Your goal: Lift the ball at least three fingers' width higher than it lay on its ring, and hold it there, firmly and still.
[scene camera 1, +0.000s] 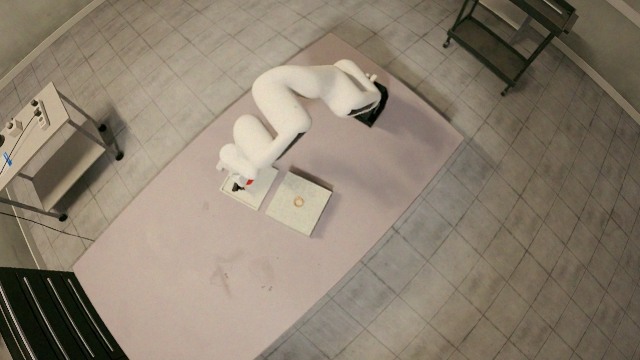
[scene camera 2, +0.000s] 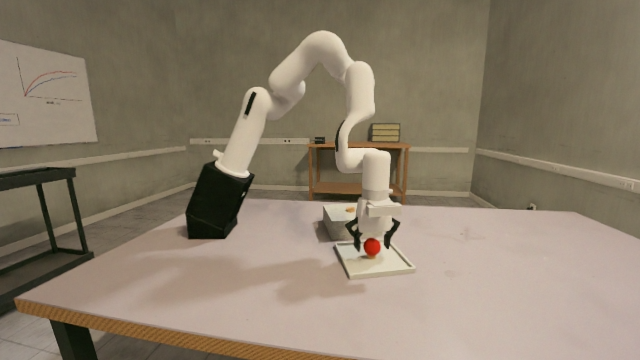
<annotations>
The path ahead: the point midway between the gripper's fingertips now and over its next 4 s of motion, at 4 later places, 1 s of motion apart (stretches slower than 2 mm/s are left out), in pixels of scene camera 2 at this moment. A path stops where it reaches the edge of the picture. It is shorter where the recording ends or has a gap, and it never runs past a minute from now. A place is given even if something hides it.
My gripper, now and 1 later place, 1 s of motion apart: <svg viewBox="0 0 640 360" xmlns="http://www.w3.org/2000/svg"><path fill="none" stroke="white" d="M371 248L372 231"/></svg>
</annotations>
